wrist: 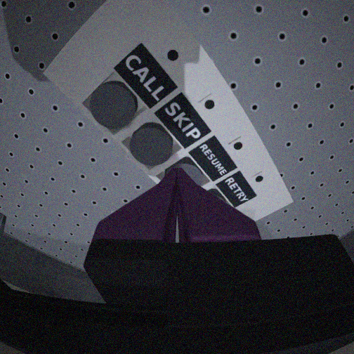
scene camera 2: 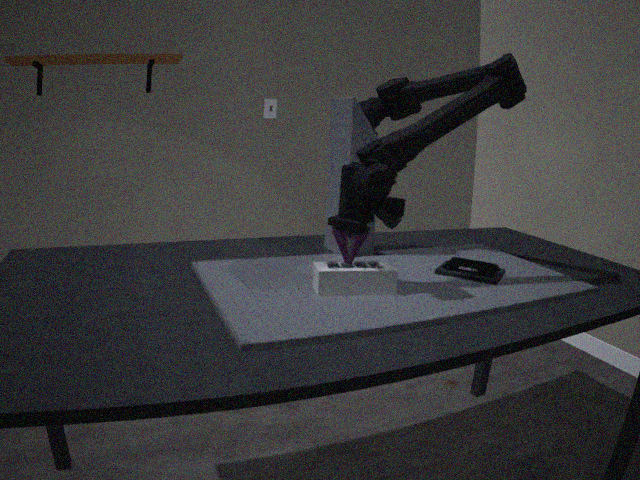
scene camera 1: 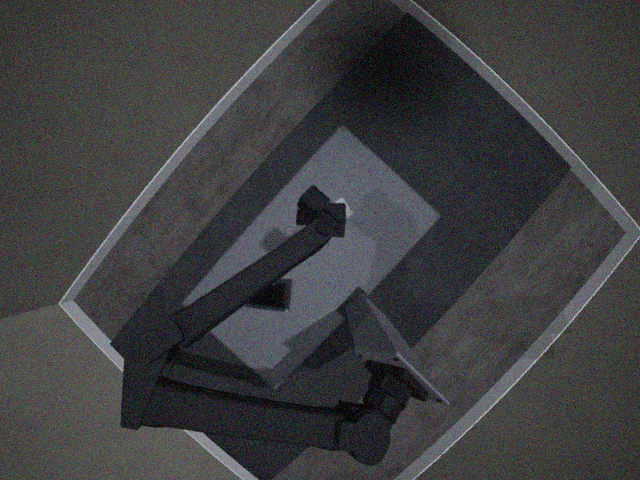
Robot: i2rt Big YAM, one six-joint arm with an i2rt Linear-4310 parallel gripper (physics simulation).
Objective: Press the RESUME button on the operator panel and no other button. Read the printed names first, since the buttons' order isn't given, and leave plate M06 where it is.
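Pixels of known places: gripper, fingertip midpoint: [scene camera 2: 348,263]; arm's base, link origin: [scene camera 2: 356,121] [scene camera 1: 395,375].
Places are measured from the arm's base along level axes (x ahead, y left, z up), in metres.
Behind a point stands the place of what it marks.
Observation:
The white operator panel [scene camera 1: 347,209] @[y -0.194, x 0.347, z -0.307 m] [scene camera 2: 356,284] @[y -0.129, x 0.399, z -0.336 m] [wrist: 272,197] stands on the pale mat. In the wrist view its labels read CALL, SKIP, RESUME, RETRY. The CALL button [wrist: 113,106] and SKIP button [wrist: 151,144] show whole. The RESUME button [wrist: 194,171] is partly behind the fingertips, and the RETRY button [wrist: 216,193] is mostly hidden. My gripper [scene camera 2: 349,262] @[y -0.130, x 0.345, z -0.306 m] [wrist: 176,176] is shut and empty, its purple tips pointing down at the panel's button face, overlapping the RESUME button's near side in the wrist view. Contact cannot be told. No M06 print is readable.
A dark, low, tray-like object [scene camera 1: 276,295] @[y 0.197, x 0.278, z -0.334 m] [scene camera 2: 470,272] @[y 0.196, x 0.335, z -0.345 m] lies on the perforated pale mat [scene camera 1: 341,155] @[y -0.315, x 0.514, z -0.359 m] [scene camera 2: 258,310] @[y -0.340, x 0.454, z -0.360 m], nearer the arm's base; whether it holds plate M06 cannot be told. A tall grey mounting board [scene camera 1: 374,330] @[y -0.022, x 0.078, z -0.066 m] [scene camera 2: 341,165] @[y -0.048, x 0.027, z -0.124 m] stands behind the panel in scene camera 2.

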